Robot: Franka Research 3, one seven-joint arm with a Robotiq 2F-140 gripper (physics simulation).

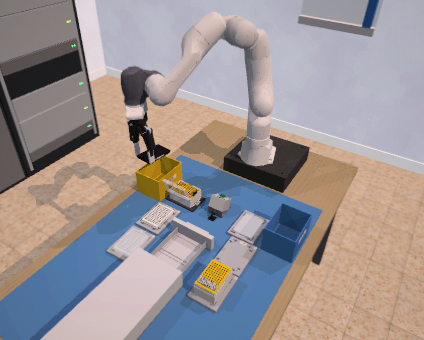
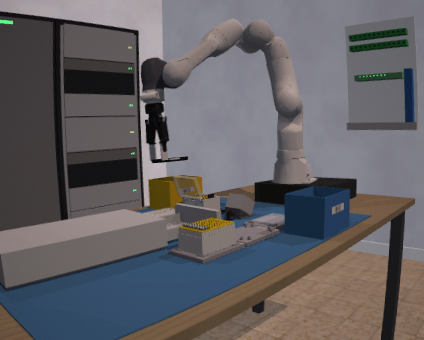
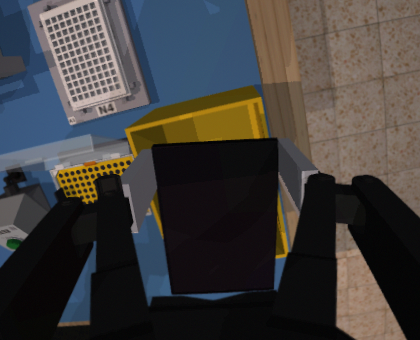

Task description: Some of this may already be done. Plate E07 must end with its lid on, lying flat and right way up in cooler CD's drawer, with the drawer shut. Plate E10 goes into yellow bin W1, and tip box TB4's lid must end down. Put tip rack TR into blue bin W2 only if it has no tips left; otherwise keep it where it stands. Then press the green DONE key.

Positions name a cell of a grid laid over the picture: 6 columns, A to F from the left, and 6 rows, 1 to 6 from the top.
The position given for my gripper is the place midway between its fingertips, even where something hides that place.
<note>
I see my gripper (image 2: C3), a black plate (image 3: D4), a cooler drawer (image 1: C5) and a nest n3 (image 1: D5).
The cooler drawer shows as well in image 2 (image 2: C4). My gripper also shows in image 1 (image 1: C3) and in image 3 (image 3: D3).
</note>
